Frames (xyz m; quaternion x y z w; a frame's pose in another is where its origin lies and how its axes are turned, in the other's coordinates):
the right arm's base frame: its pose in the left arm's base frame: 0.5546 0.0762 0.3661 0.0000 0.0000 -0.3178 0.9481
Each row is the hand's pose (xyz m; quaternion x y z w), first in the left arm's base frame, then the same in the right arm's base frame.
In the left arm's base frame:
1: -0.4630 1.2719 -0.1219 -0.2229 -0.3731 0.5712 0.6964
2: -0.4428 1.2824 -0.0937 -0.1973 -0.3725 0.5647 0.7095
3: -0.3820 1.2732 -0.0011 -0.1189 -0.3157 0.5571 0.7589
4: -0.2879 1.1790 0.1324 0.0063 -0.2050 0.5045 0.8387
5: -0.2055 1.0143 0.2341 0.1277 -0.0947 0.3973 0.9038
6: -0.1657 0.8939 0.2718 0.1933 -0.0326 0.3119 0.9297
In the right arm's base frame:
1: -1.5327 0.3409 -0.4880 -0.0928 -0.4246 0.7629 0.4787
2: -1.5229 0.3614 -0.4598 -0.0687 -0.4159 0.7609 0.4933
3: -1.4688 0.3907 -0.3672 -0.0124 -0.3371 0.7694 0.5425
4: -1.3369 0.3723 -0.2337 0.0711 -0.1924 0.7449 0.6349
5: -1.1719 0.2905 -0.1320 0.1512 -0.0492 0.6640 0.7307
6: -1.0676 0.2184 -0.0943 0.1936 0.0305 0.5912 0.7823

